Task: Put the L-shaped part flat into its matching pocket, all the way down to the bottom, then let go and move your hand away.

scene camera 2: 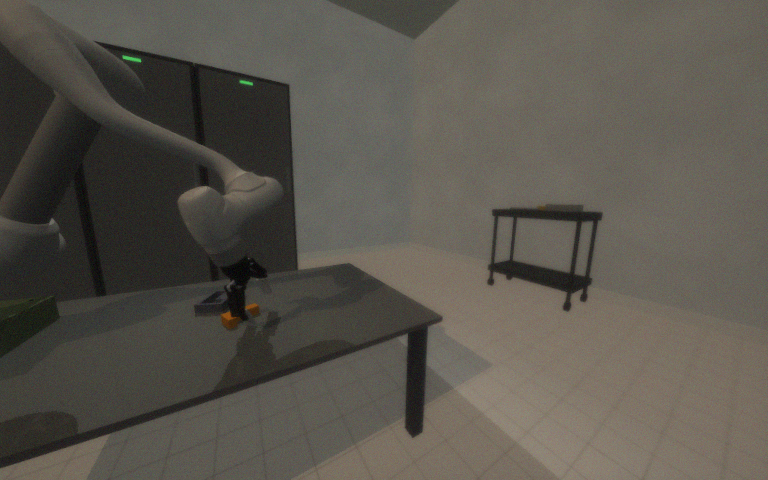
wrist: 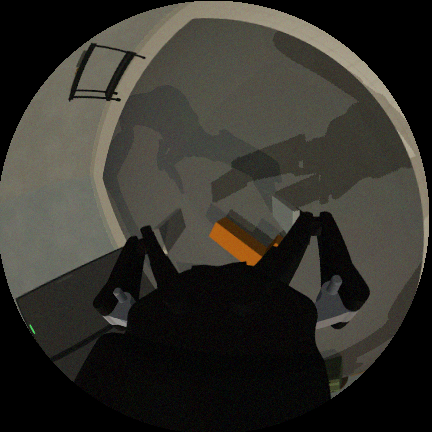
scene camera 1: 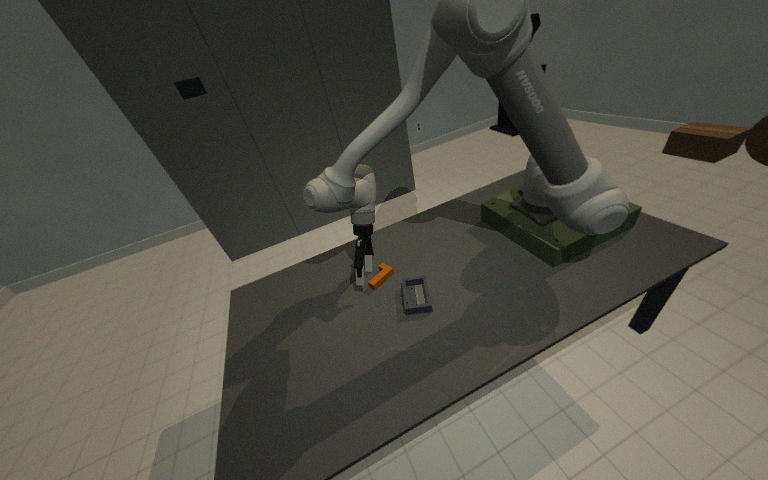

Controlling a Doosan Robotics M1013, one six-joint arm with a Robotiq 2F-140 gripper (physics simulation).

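Seen in the pictures: gripper, fingertip midpoint: [scene camera 2: 260, 307] [wrist: 226, 211] [scene camera 1: 365, 277]; arm's base at its link origin: [scene camera 1: 543, 208].
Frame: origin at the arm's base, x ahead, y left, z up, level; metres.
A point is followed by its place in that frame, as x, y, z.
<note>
The orange L-shaped part [scene camera 1: 380, 276] @(0.703, -0.033, -0.060) [scene camera 2: 229, 320] @(0.674, -0.103, -0.063) [wrist: 237, 244] @(0.711, -0.042, -0.060) lies flat on the table. In the wrist view it appears between the fingertips, nearer the right one, and the right finger hides part of its short leg. My gripper [scene camera 1: 364, 273] @(0.760, -0.055, -0.058) [scene camera 2: 253, 305] @(0.760, -0.055, -0.058) [wrist: 226, 211] @(0.760, -0.055, -0.058) is open and empty, tilted, with its fingers low beside the part. In scene camera 1 the fingers are just left of the part. The dark grey tray with the pocket [scene camera 1: 419, 310] @(0.634, 0.175, -0.071) [scene camera 2: 206, 310] @(0.587, 0.043, -0.076) stands to the part's right in scene camera 1. The gripper body hides the tray in the wrist view.
The dark table [scene camera 1: 339, 396] @(0.948, 0.321, -0.090) [scene camera 2: 339, 305] @(1.030, -0.085, -0.090) carries the arm's green base block [scene camera 1: 512, 226] @(0.150, 0.014, -0.021) [scene camera 2: 33, 322] @(0.143, 0.099, -0.053) on the far side of the tray from the part. A black cart [scene camera 2: 543, 213] stands on the floor away from the table. Tall dark cabinets [scene camera 2: 243, 141] stand behind the table.
</note>
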